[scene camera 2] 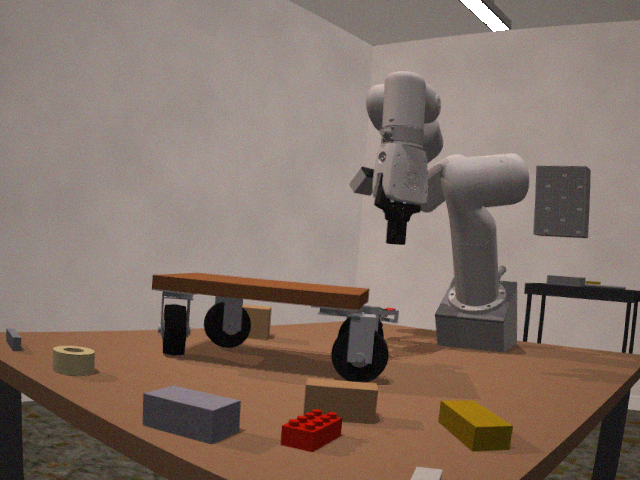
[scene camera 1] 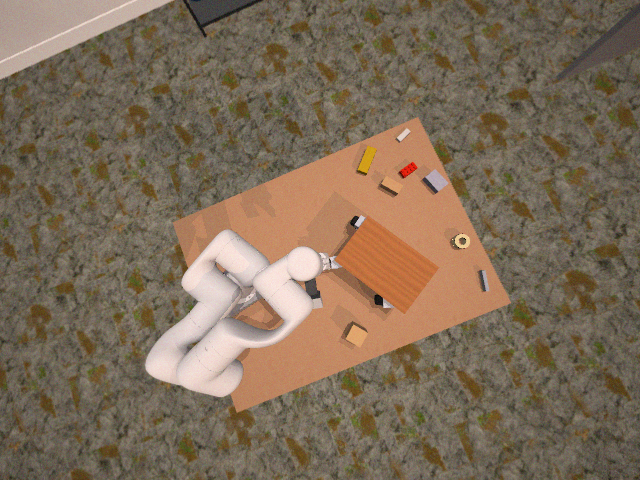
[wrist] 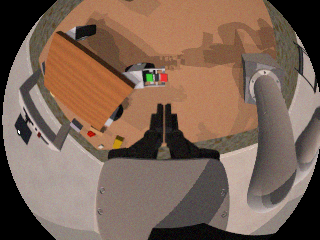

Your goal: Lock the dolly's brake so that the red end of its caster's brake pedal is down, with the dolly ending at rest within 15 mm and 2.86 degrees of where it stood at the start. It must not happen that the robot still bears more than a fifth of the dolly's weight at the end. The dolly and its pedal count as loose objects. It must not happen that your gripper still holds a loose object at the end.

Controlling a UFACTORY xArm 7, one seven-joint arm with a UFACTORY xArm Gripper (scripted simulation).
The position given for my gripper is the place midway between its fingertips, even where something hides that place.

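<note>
You'd see my gripper (scene camera 2: 395, 244) here, and the wrist view has my gripper as well (wrist: 164, 112). As for the things, there's a tan cube (scene camera 2: 259, 315) and a grey block (scene camera 2: 208, 418), plus a yellow block (scene camera 2: 479, 429) and a tape roll (scene camera 2: 74, 363).
</note>
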